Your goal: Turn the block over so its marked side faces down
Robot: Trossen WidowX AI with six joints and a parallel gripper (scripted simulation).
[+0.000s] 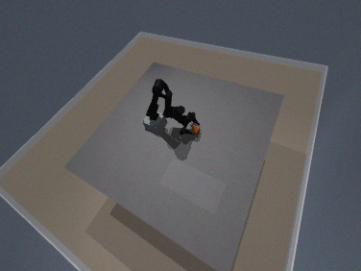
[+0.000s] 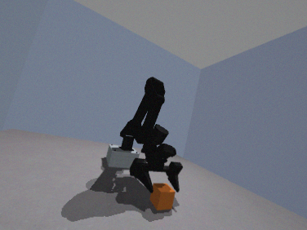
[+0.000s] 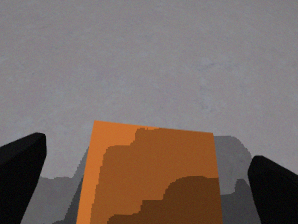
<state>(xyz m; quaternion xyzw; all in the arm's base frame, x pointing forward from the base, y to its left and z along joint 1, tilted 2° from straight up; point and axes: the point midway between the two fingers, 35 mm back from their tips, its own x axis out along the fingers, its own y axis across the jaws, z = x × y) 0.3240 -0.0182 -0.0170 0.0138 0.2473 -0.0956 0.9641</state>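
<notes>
My gripper tip is 30 mm past the orange block, 20 mm above it and 10 mm to the right of it.
</notes>
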